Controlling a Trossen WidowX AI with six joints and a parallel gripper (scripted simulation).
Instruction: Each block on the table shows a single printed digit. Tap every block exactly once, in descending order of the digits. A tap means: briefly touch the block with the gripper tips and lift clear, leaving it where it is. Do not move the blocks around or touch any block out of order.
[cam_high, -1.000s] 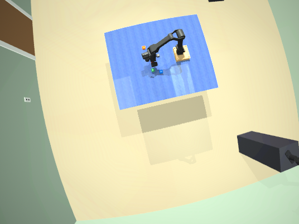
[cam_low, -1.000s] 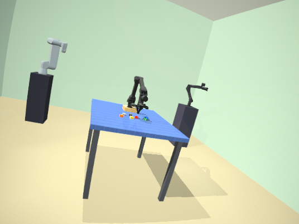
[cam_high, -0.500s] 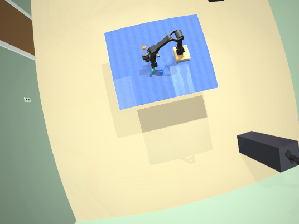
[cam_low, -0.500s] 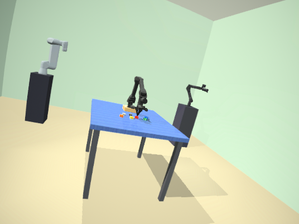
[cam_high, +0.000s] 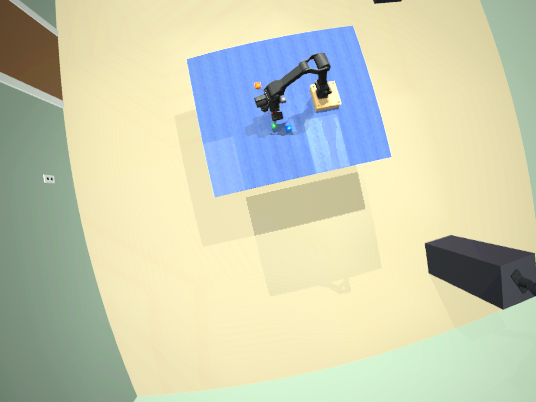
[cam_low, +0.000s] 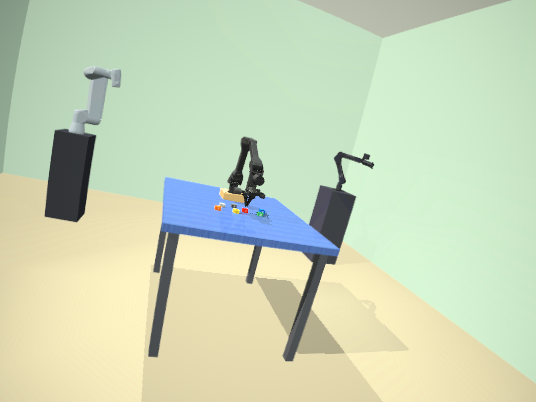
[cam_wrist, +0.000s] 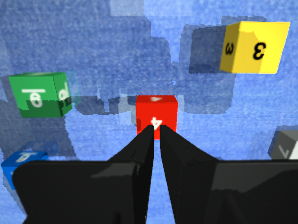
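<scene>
The red block lies 20 mm below my gripper tip. From my gripper tip the other things lie so: green block: 90 mm to the left, 20 mm below, 20 mm ahead; dark grey block: 70 mm behind, 60 mm to the right, 20 mm below; yellow block: 70 mm to the right, 50 mm ahead, 20 mm below.
</scene>
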